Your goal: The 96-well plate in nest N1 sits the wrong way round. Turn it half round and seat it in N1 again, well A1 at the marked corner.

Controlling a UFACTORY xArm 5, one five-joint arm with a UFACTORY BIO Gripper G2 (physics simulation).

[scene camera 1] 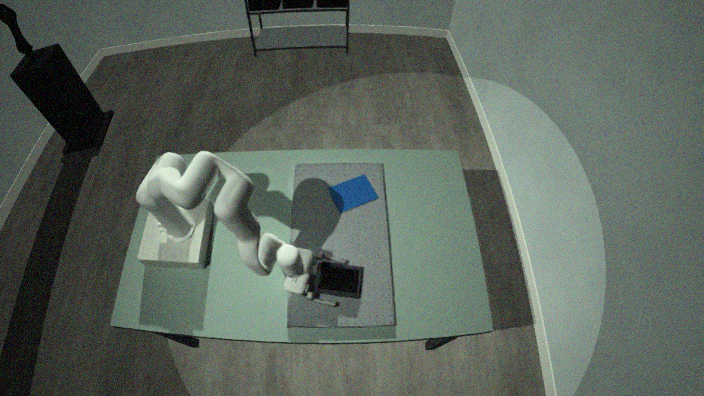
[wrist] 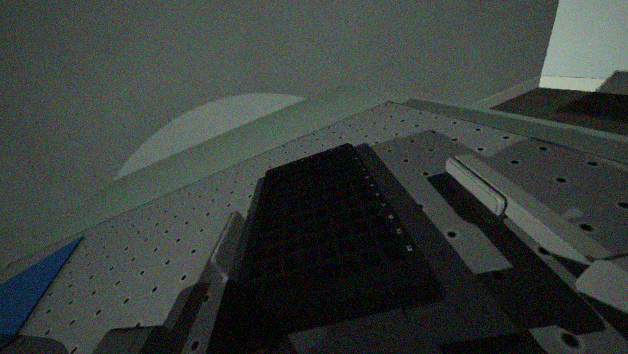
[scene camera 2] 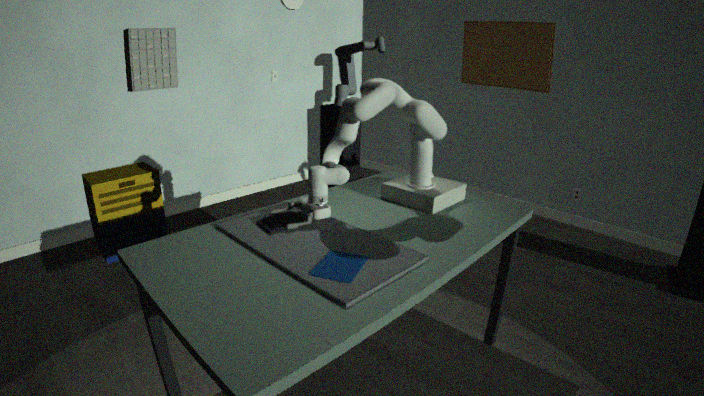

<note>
In view: the gripper point(scene camera 1: 340, 283) and a black 96-well plate point(scene camera 1: 334, 278).
The black 96-well plate shows as well in the wrist view point(wrist: 325, 246). The gripper shows as well in scene camera 2 point(scene camera 2: 278, 220).
</note>
